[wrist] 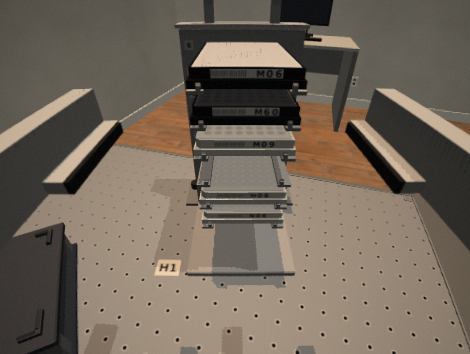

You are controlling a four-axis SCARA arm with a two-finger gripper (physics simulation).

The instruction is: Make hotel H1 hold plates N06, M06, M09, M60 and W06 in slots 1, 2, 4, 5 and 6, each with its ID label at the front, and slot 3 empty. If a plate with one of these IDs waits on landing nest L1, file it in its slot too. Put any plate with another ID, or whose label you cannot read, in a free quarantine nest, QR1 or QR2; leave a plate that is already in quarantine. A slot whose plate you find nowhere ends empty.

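Note:
Hotel H1 (242,25) stands ahead, its plates' labels facing me. From the top down I read M06 (246,74) on a black plate with a pale top in slot 6, black plate M60 (246,111) in slot 5, and light plate M09 (244,144) in slot 4. Slot 3 shows bare side rails and no plate. Below it are light plates W06 (243,195) in slot 2 and N06 (242,216) in slot 1; these two labels are small. My gripper (234,108) is open and empty, its fingers left and right of the stack in view. L1, QR1 and QR2 do not show.
A dark nest block (32,285) stands at the lower left. The H1 tag (167,267) lies left of the hotel's base plate on the perforated deck (320,320). A desk (332,42) with a monitor (310,10) stands behind, on the right.

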